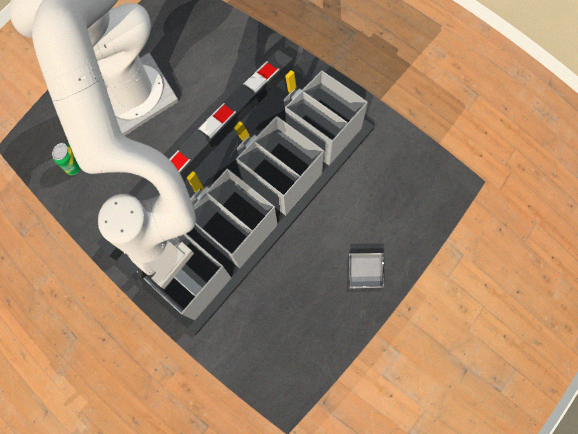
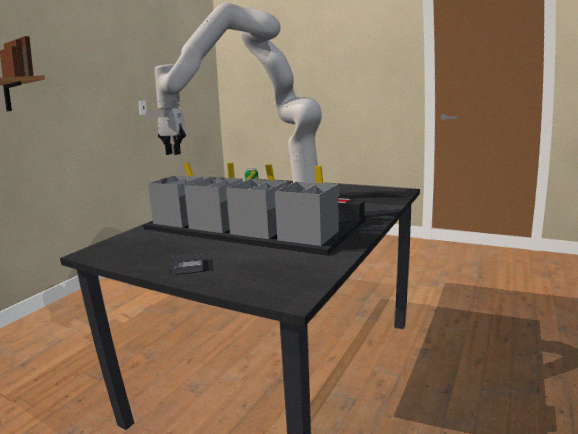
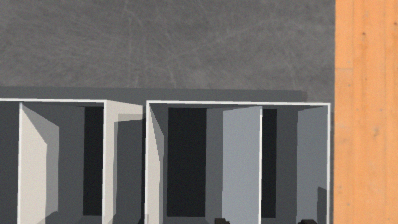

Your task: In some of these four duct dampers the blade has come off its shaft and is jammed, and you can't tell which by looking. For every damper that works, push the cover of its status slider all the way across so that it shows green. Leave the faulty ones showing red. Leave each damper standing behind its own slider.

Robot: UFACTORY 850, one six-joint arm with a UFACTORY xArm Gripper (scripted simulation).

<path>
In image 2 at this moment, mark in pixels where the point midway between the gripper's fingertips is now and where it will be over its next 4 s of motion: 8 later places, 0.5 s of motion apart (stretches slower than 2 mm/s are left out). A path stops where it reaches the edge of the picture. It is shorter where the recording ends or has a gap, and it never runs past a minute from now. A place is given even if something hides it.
The gripper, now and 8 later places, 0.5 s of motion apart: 173, 154; 181, 156; 184, 157; 186, 163; 188, 169; 189, 173; 190, 174; 190, 175; 189, 175
</path>
